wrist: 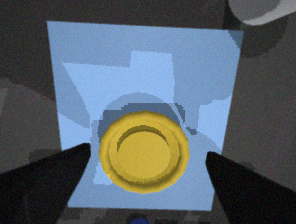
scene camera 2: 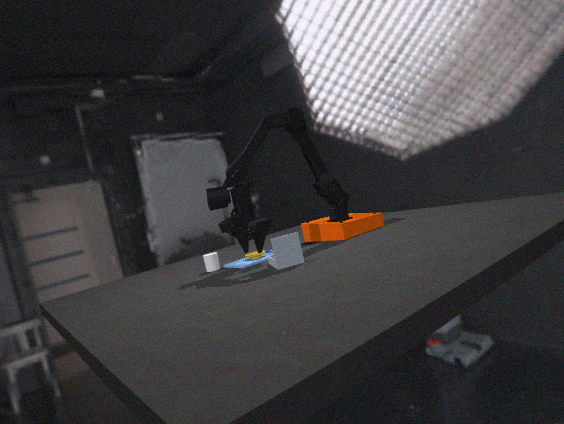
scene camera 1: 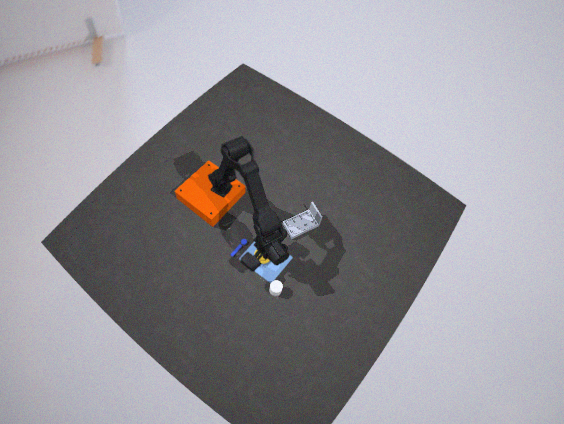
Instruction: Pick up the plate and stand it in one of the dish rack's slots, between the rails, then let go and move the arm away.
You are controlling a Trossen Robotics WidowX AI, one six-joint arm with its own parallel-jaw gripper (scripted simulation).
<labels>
A grey dish rack shows in scene camera 2 and in scene camera 1; in the wrist view it is out of frame. One and the same spot on the grey dish rack: (scene camera 2: 287, 250) is (scene camera 1: 314, 214).
</labels>
